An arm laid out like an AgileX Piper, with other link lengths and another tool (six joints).
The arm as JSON. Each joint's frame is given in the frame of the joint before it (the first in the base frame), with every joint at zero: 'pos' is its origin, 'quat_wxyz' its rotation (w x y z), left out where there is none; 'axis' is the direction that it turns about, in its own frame. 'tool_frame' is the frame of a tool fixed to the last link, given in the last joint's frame.
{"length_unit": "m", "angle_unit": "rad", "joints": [
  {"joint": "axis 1", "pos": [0.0, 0.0, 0.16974], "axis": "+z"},
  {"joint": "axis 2", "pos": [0.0, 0.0, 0.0], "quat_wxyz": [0.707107, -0.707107, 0.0, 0.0], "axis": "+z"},
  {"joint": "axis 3", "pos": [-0.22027, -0.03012, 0.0], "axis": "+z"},
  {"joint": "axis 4", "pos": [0.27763, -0.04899, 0.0], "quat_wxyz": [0.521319, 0.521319, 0.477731, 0.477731], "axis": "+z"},
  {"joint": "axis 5", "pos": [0.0, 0.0, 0.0], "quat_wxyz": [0.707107, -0.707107, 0.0, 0.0], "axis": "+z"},
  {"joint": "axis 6", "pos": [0.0, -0.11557, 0.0], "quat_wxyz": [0.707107, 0.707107, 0.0, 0.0], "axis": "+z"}
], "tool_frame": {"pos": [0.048, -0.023, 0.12], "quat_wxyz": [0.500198, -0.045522, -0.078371, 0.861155]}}
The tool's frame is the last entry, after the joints.
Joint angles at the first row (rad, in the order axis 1, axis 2, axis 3, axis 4, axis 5, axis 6):
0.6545, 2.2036, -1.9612, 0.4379, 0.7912, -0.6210
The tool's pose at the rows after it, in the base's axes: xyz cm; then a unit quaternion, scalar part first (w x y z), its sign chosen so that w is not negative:
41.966 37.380 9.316 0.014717 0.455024 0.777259 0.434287
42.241 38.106 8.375 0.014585 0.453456 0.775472 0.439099
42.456 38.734 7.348 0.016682 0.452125 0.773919 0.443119
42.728 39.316 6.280 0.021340 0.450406 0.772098 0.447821
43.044 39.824 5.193 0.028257 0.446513 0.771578 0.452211
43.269 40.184 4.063 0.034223 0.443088 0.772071 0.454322
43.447 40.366 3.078 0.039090 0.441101 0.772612 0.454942
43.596 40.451 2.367 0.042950 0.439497 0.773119 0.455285
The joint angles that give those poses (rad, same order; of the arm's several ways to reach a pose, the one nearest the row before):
0.6588, 2.2462, -1.9907, 0.4601, 0.7724, -0.6393
0.6658, 2.2800, -2.0060, 0.4735, 0.7445, -0.6512
0.6744, 2.3093, -2.0120, 0.4824, 0.7107, -0.6614
0.6835, 2.3378, -2.0146, 0.4889, 0.6703, -0.6721
0.6927, 2.3666, -2.0173, 0.4920, 0.6287, -0.6863
0.7004, 2.3942, -2.0188, 0.4944, 0.5931, -0.6999
0.7052, 2.4167, -2.0192, 0.4957, 0.5653, -0.7102
0.7080, 2.4330, -2.0195, 0.4967, 0.5455, -0.7186

